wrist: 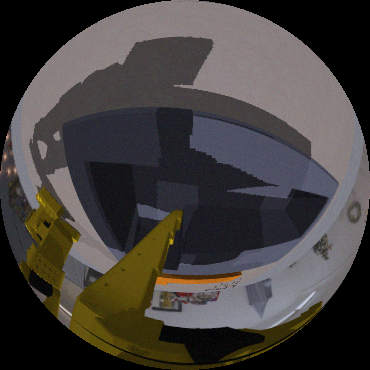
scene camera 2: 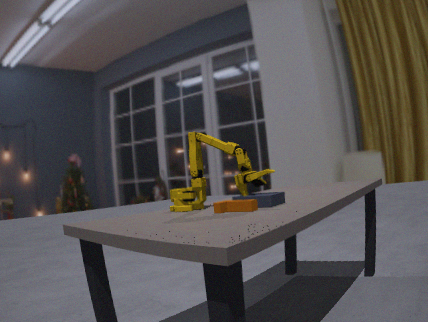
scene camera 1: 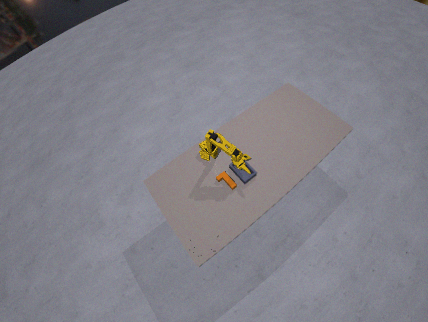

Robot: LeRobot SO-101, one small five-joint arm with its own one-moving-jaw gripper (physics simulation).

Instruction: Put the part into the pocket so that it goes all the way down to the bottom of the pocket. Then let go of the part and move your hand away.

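Frame: origin at the arm's base, x ahead, y left, z up, level; centimetres.
Seen in the pictures: end effector, tool point: [wrist: 181, 217] [scene camera 1: 238, 167]; arm's base, origin of the base link: [wrist: 63, 217] [scene camera 2: 192, 209] [scene camera 1: 210, 155].
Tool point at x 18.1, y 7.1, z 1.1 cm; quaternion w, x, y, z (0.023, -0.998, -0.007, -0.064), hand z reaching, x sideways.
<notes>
Pixels of each thing's top centre, then the offset from my tool point to it. Level surfaces: height alone.
- orange L-shaped part, middle of its top: [wrist: 191, 283] [scene camera 2: 235, 201] [scene camera 1: 226, 180] dx +2.4, dy -11.0, dz +1.9 cm
- block, middle of its top: [wrist: 245, 247] [scene camera 2: 258, 194] [scene camera 1: 242, 168] dx +2.9, dy +0.9, dz +2.6 cm
- table, its level: dz -1.1 cm
The orange L-shaped part [scene camera 1: 229, 181] [scene camera 2: 237, 205] lies flat on the table beside the blue-grey block, outside its pocket. In the wrist view a thin strip of the part [wrist: 200, 279] shows past the block's lower edge. The block [scene camera 1: 247, 179] [scene camera 2: 272, 200] [wrist: 112, 135] rests on the table with its recessed pocket facing up; shadows cover much of the pocket. My gripper [scene camera 1: 249, 165] [scene camera 2: 259, 183] is wide open and empty, with its fixed jaw over the block. In the wrist view that notched jaw shows in front of the pocket and hides a bit of it.
The yellow arm's base [scene camera 1: 205, 151] [scene camera 2: 187, 200] stands on the table [scene camera 1: 295, 125] [scene camera 2: 150, 230], behind the part and the block. Dark specks lie near one table corner. The arm casts a shadow around the part and across the block.
</notes>
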